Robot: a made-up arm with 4 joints.
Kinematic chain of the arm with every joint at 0, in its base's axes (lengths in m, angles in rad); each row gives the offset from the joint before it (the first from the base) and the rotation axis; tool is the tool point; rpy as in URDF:
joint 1: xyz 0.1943 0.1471 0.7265 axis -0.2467 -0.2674 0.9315
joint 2: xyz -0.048 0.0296 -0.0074 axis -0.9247 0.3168 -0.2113
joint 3: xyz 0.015 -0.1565 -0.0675 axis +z
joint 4: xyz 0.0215 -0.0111 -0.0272 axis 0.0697 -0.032 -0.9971
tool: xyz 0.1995 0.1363 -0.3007 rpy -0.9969 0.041 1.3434
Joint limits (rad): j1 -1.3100..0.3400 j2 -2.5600..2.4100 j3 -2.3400..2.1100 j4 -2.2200..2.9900
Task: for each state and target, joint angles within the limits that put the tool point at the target. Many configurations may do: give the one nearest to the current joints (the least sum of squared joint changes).
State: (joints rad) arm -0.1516 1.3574 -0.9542 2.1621
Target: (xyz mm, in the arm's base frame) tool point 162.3 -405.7 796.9
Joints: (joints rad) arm 0.2259 0.8890 -0.4110 1.8072
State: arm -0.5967 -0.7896 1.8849 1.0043
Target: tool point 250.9 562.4 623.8
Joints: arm -0.1307 -1.0210 1.8714 1.0220
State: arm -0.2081 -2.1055 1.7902 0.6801
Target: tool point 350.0 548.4 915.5
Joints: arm -0.8264 -2.0942 2.1100 0.3537
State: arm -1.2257 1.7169 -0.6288 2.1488
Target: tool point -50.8 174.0 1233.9
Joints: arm -1.3100 1.7705 -0.7910 2.2169
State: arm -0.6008 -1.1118 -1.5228 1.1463
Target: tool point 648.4 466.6 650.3
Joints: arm -0.3650 -1.9474 -0.9250 0.5837
